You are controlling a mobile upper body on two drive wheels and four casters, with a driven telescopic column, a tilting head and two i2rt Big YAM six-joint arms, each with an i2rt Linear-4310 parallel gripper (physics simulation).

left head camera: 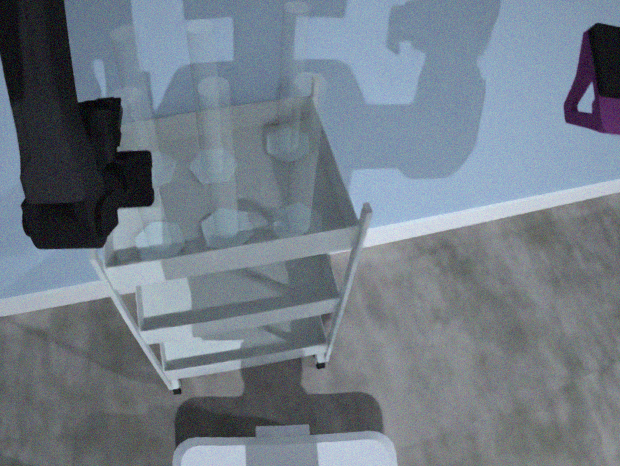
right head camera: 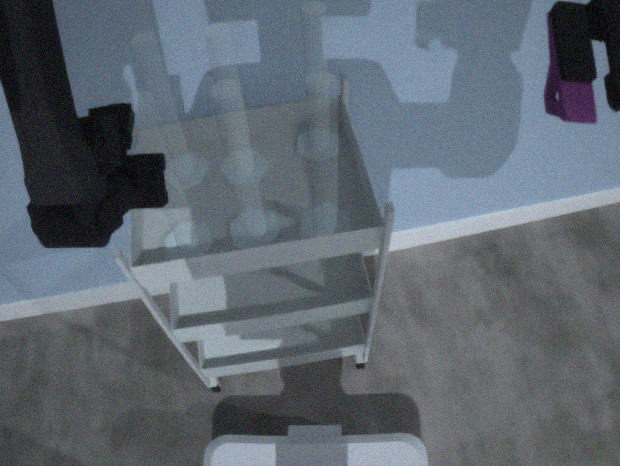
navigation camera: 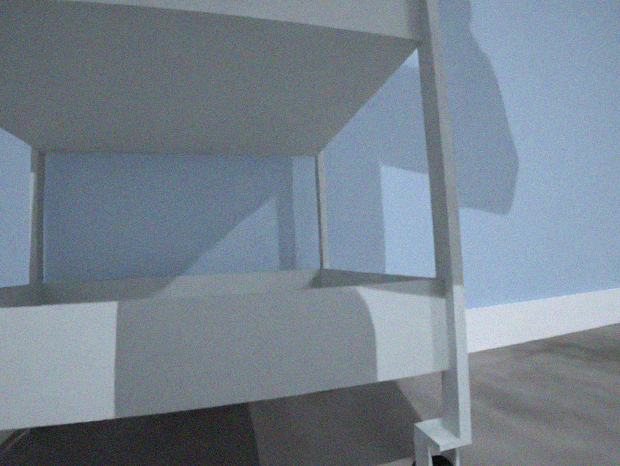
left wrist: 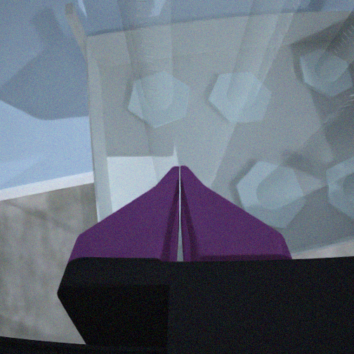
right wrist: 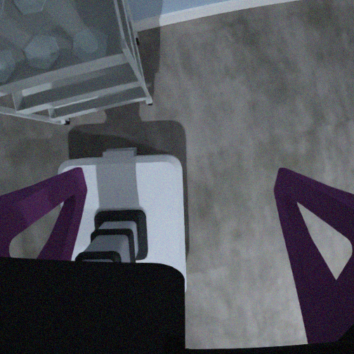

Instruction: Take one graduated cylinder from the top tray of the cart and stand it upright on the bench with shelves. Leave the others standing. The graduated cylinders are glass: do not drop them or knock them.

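Places are measured from the left arm's base along level axes (x ahead, y left, z up), in centimetres.
Pixels of known places: left gripper, fingertip midpoint: (right head camera: 151, 168); right gripper, fingertip midpoint: (left head camera: 615, 120) (right head camera: 606, 108).
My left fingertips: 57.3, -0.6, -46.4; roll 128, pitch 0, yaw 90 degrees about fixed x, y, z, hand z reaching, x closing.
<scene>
Behind a point stands the place of what it marks, as x, y, z.
Several clear glass graduated cylinders with hexagonal bases stand upright in the cart's top tray (left head camera: 225, 254) @[53.4, -13.3, -64.2] (right head camera: 280, 248) @[54.3, -18.4, -64.0]. The front-left cylinder (left head camera: 160, 239) @[57.1, -1.8, -65.1] is beside my left arm; its base is hidden behind the purple fingers in the left wrist view. The front-middle cylinder (left head camera: 220, 227) @[59.4, -12.2, -65.3] (left wrist: 270, 192) and back-left cylinder (left wrist: 159, 99) stand apart from the fingertips in the picture. My left gripper (left wrist: 179, 176) is shut, its fingertips together with nothing seen between them, over the tray's front left. My right gripper (right wrist: 180, 178) is open and empty, right of the cart. The bench with shelves does not show.
The white cart has two lower shelves (left head camera: 240, 315) @[53.8, -14.5, -89.0] and upright posts (left head camera: 348, 280) @[56.5, -35.8, -80.0] (navigation camera: 441, 175) @[56.7, -35.6, -107.6]. A blue wall (navigation camera: 551, 150) @[107.5, -93.0, -89.5] stands behind it. The robot's white base (left head camera: 345, 450) @[27.4, -36.4, -109.5] (right wrist: 160, 200) is in front of the cart, on a brown-grey floor (left head camera: 476, 325) @[67.1, -87.0, -135.5].
</scene>
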